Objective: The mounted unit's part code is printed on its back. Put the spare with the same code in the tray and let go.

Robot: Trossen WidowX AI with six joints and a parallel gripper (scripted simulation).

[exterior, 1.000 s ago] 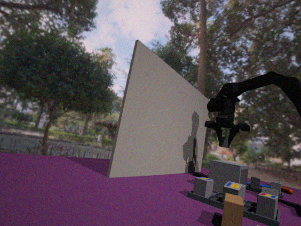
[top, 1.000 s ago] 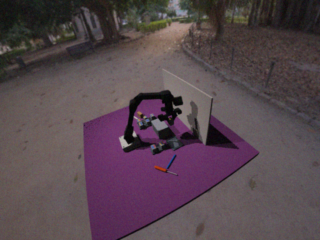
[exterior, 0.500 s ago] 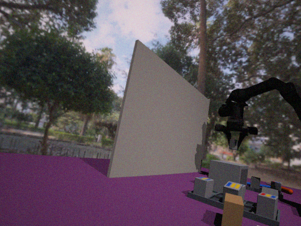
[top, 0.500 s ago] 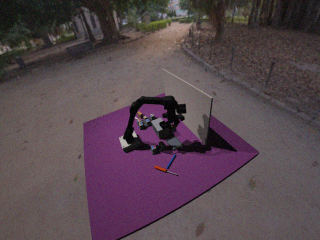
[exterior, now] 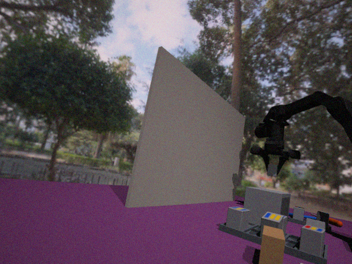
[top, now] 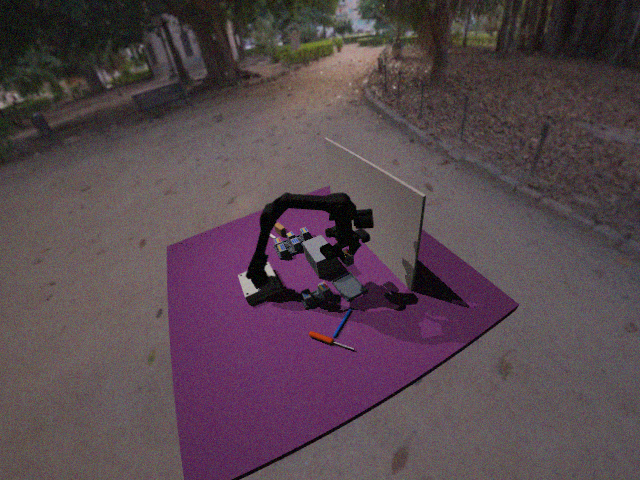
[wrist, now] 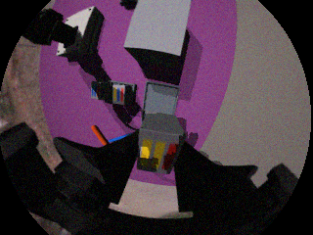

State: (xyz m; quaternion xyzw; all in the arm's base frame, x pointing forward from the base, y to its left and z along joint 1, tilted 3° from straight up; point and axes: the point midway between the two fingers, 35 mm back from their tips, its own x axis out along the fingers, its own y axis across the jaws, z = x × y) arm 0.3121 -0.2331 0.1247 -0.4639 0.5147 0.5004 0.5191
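Right now the grey tray is 16 cm below my gripper tip. The rest, counted from my gripper tip: blue pen: 13 cm behind, 13 cm to the right, 16 cm below; grey mounted unit: 1 cm behind, 20 cm to the left, 11 cm below; grey spare block: 2 cm above.
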